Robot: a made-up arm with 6 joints.
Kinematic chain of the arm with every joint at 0, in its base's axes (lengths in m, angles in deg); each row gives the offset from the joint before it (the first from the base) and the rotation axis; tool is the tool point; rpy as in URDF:
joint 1: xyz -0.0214 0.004 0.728 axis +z
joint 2: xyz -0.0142 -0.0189 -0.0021 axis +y
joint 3: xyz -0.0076 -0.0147 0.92 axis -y
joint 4: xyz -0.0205 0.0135 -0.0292 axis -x
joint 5: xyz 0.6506 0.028 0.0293 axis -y
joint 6: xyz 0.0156 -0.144 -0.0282 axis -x
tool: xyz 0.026 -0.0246 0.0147 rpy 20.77 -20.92 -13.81
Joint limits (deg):
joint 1: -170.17..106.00
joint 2: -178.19..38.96
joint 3: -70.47..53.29
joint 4: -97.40..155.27
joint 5: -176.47..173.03
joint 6: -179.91..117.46
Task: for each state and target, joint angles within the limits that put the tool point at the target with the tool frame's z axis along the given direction. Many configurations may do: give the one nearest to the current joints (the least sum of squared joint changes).
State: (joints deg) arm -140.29 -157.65 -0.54 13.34 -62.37 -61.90
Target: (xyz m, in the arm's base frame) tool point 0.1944 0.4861 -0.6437 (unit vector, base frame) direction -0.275 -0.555 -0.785
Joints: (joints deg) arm -126.55 -176.81 40.32 59.85 -42.32 -44.96
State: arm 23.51 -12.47 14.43 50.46 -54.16 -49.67
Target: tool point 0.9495 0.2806 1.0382 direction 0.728 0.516 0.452
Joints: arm 22.26 37.01 -12.93 60.02 -54.67 -35.97
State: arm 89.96 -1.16 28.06 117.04 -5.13 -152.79
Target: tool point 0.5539 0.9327 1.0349 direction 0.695 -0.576 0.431
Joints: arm 58.98 38.83 -4.62 104.55 0.89 -163.87
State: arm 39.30 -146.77 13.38 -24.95 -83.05 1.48
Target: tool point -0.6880 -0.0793 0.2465 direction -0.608 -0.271 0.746
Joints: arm -3.17 -166.66 -17.51 -46.46 -118.05 -12.96
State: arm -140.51 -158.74 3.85 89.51 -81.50 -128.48
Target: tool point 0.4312 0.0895 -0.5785 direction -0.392 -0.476 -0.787
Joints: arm -170.17 -178.13 33.70 84.54 -125.12 -90.08
